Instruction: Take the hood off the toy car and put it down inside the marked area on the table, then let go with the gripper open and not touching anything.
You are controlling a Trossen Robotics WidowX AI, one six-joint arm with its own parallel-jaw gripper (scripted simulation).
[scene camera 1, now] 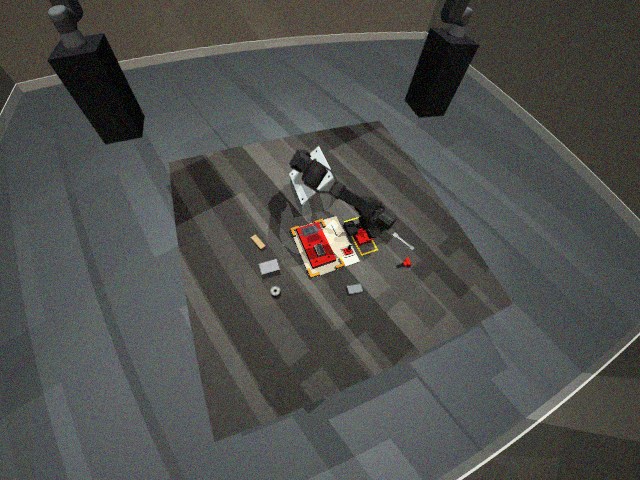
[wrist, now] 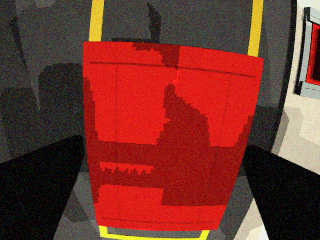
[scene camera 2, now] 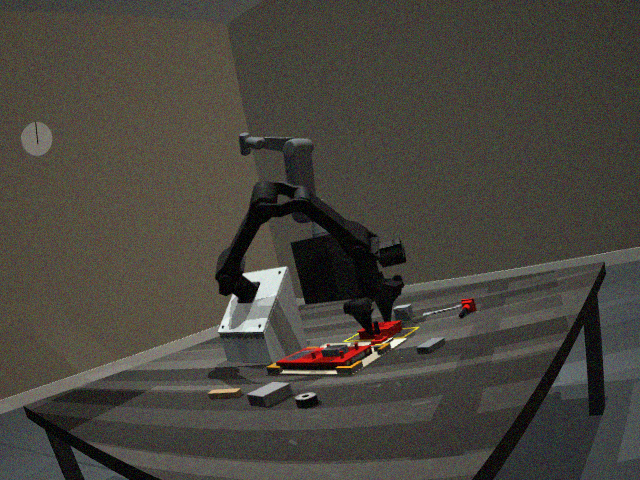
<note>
My gripper (scene camera 2: 380, 329) is open, with nothing in its grasp. Also in view: a red hood (wrist: 166, 126) and a red toy car (scene camera 1: 312, 234).
My gripper also shows in the wrist view (wrist: 166, 150). The wrist view misses the red toy car: it is out of frame.
</note>
